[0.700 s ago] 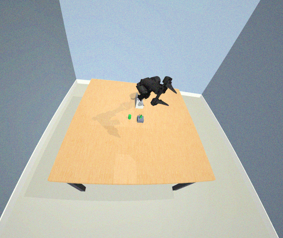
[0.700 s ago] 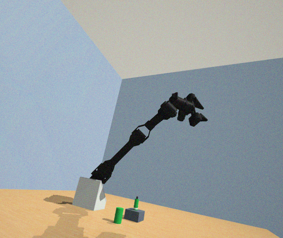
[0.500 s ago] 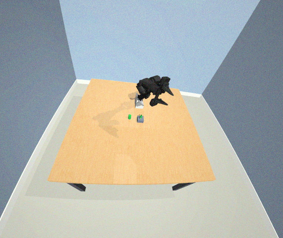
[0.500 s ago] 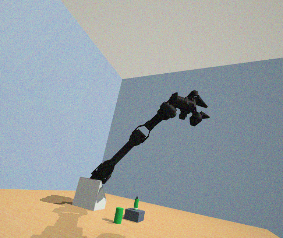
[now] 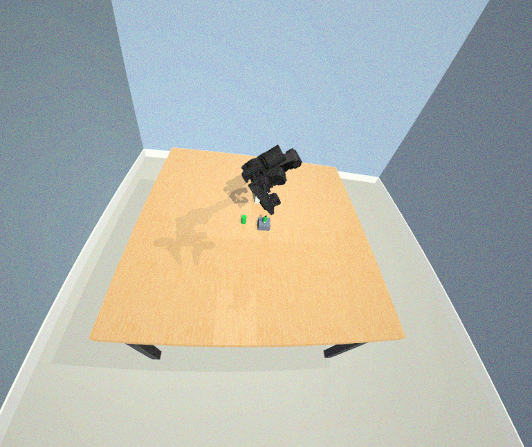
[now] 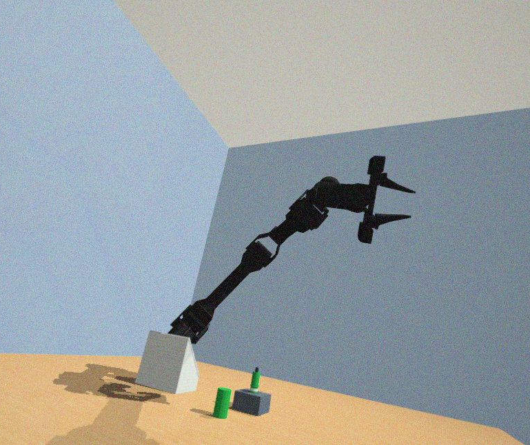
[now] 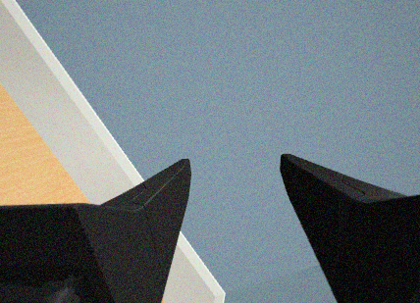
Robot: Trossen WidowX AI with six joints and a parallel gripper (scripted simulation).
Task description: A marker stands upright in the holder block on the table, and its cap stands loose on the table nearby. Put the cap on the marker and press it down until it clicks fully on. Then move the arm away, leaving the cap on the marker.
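The green cap lies 34 cm behind my gripper tip, 6 cm to the right of it and 44 cm below it. Round my gripper tip: grey holder block (34 cm behind, 5 cm to the left, 44 cm below).
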